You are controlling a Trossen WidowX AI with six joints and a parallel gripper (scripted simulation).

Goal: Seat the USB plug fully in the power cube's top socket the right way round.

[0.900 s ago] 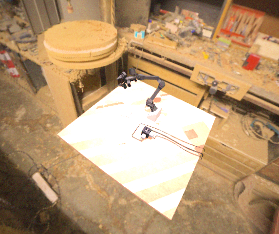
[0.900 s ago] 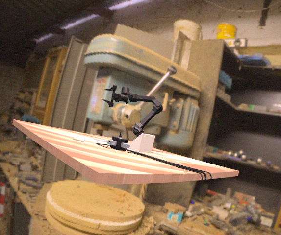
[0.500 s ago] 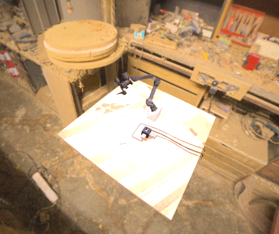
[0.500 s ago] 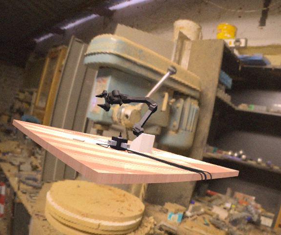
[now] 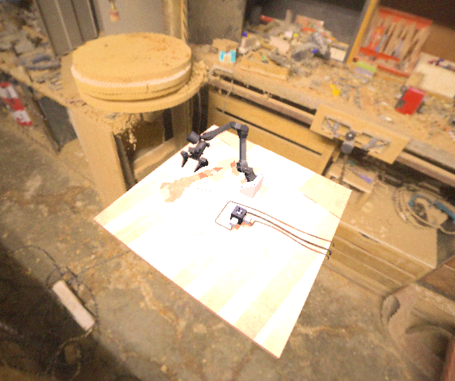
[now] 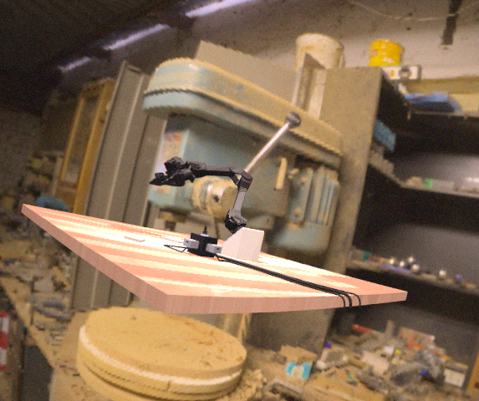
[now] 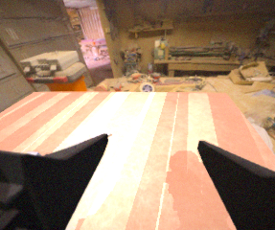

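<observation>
Right now the dark USB plug is 3 cm behind my gripper tip, 37 cm to the left of it and 15 cm below it. Also, from my gripper tip: pale flat piece 18 cm ahead, 22 cm to the left, 23 cm below.
</observation>
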